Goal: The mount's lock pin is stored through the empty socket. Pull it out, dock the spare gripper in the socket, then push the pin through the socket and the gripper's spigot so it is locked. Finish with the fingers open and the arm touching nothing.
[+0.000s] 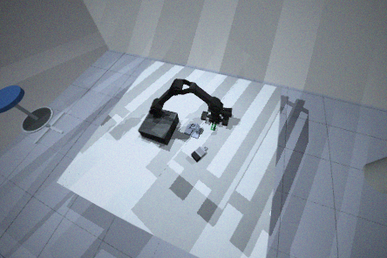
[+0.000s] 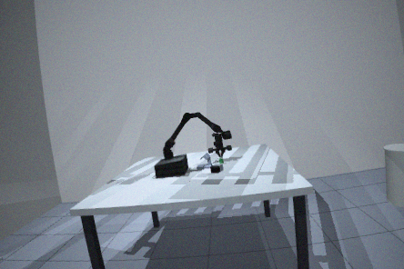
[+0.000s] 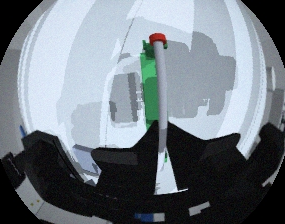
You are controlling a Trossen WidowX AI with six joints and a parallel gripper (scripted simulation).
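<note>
Right now my gripper tip is 2 cm to the right of the green bracket. The rest, counted from my gripper tip: mount: 12 cm behind, 10 cm to the right, 3 cm above; spare gripper: 24 cm to the right, 4 cm behind.
</note>
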